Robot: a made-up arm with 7 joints. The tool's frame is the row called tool. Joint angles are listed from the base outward. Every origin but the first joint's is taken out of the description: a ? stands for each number. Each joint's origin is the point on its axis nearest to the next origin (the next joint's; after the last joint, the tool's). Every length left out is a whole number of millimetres.
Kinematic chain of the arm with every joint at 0, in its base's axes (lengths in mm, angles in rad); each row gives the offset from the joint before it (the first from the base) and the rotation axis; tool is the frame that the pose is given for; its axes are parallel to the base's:
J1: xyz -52 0 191 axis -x
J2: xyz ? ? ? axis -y
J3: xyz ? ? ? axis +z
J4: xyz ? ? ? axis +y
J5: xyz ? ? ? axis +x
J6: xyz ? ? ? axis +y
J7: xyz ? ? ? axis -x
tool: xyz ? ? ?
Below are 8 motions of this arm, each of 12 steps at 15 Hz.
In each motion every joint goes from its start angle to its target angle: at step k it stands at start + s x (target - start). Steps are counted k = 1, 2, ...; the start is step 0. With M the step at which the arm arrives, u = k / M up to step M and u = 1 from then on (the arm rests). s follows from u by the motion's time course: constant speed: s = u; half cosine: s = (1 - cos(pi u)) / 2; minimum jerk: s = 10 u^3 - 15 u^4 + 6 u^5.
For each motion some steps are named. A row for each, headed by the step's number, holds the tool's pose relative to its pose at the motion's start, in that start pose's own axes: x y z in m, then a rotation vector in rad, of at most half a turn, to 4 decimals.
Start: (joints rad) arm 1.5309 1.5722 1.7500 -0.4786 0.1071 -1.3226 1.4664
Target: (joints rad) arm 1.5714 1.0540 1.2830 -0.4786 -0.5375 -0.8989 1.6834
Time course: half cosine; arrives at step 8
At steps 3, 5, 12:
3: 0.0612 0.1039 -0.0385 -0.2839 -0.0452 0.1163
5: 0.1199 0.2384 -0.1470 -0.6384 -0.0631 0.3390
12: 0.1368 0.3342 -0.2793 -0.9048 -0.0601 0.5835

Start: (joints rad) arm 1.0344 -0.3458 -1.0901 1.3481 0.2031 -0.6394 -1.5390
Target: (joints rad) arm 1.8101 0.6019 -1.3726 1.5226 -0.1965 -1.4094 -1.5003
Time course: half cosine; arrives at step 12
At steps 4, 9, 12:
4: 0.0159 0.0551 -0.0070 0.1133 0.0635 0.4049
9: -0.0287 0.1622 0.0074 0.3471 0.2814 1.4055
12: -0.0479 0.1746 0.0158 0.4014 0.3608 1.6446

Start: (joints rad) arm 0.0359 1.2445 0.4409 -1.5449 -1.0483 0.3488 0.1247
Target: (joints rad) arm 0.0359 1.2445 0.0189 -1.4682 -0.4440 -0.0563 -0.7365
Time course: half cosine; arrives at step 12
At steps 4, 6, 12:
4: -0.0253 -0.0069 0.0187 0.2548 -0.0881 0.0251
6: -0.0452 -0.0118 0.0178 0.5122 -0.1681 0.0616
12: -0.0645 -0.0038 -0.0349 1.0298 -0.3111 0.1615

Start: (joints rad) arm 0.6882 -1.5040 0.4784 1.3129 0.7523 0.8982 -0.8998
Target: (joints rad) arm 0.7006 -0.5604 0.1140 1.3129 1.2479 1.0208 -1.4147
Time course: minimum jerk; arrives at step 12
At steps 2, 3, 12:
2: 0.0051 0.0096 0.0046 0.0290 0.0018 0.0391
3: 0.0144 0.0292 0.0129 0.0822 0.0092 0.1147
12: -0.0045 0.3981 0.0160 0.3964 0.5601 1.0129

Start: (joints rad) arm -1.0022 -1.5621 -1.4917 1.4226 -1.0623 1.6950 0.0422
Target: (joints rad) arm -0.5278 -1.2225 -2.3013 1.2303 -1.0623 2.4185 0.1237
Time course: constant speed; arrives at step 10
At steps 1, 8, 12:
1: -0.0056 0.0065 -0.0121 -0.0169 0.0439 0.1346
8: -0.0814 0.0682 -0.1342 -0.4073 0.3420 1.0427
12: -0.1178 0.0712 -0.1823 -0.6081 0.4057 1.2717

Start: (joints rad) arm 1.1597 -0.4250 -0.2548 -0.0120 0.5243 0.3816 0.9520
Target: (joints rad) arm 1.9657 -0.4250 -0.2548 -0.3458 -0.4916 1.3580 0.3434
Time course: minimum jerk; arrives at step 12
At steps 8, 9, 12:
8: 0.1704 0.0601 -0.1836 -0.4580 0.8119 -0.6520
9: 0.1632 0.0334 -0.2029 -0.4602 0.8981 -0.8337
12: 0.1452 0.0077 -0.2139 -0.4481 0.9619 -1.0289

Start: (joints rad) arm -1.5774 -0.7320 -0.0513 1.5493 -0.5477 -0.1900 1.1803
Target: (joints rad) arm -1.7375 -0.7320 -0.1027 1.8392 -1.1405 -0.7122 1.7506
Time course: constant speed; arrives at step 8
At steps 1, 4, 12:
1: -0.0183 0.0345 0.0173 -0.1430 -0.0617 -0.0226
4: -0.0818 0.1395 0.0447 -0.5490 -0.2763 -0.1186
12: -0.1721 0.2622 0.0289 -1.0100 -0.6212 -0.3322

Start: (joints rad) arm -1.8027 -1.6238 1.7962 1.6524 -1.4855 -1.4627 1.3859
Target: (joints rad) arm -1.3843 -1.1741 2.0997 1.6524 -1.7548 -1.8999 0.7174
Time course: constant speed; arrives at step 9
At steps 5, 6, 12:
5: -0.0220 -0.0121 -0.0701 0.4611 -0.0664 0.0080
6: -0.0290 -0.0179 -0.0903 0.5699 -0.0790 0.0052
12: -0.0553 -0.0356 -0.1654 0.9245 -0.1177 -0.0214

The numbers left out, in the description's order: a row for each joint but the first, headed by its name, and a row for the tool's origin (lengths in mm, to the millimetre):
J2: 0 0 -98
J3: -159 0 174
J4: -188 257 0
J5: 221 0 108
J6: 0 -19 -34
J7: 185 0 99
tool: 0 -14 194

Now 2 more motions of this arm.
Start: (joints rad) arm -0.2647 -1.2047 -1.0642 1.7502 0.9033 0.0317 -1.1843
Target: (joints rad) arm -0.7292 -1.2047 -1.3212 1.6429 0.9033 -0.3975 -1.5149
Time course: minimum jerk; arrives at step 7
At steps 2, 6, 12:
2: -0.0150 0.0059 0.0063 0.0207 -0.0192 0.0497
6: -0.0899 0.0393 0.0261 0.1399 -0.0612 0.3556
12: -0.0917 0.0402 0.0263 0.1431 -0.0607 0.3645

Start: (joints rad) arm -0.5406 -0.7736 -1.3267 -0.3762 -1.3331 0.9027 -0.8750
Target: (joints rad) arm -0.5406 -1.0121 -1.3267 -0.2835 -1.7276 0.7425 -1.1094
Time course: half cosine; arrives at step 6
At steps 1, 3, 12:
1: -0.0101 0.0104 0.0034 -0.0184 -0.0282 -0.0051
3: -0.0763 0.0833 0.0141 -0.1431 -0.2091 -0.0197
12: -0.1509 0.1750 -0.0007 -0.3003 -0.4078 -0.0002

